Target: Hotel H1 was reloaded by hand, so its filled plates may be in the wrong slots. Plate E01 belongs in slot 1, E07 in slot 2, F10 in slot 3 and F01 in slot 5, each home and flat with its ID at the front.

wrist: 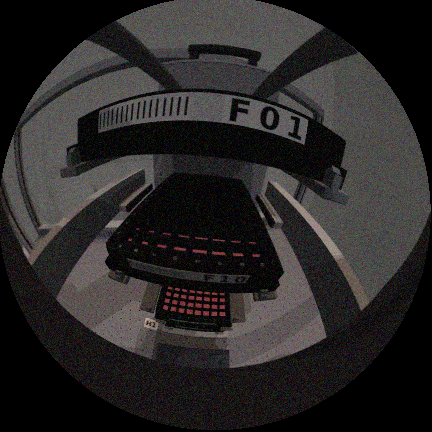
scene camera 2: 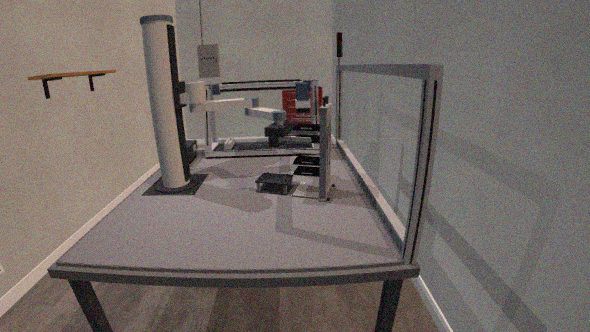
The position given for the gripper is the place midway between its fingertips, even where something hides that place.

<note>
In view: the gripper [wrist: 203, 181], a plate F01 [wrist: 197, 121], a plate F10 [wrist: 201, 232] and a hotel H1 [wrist: 252, 174].
</note>
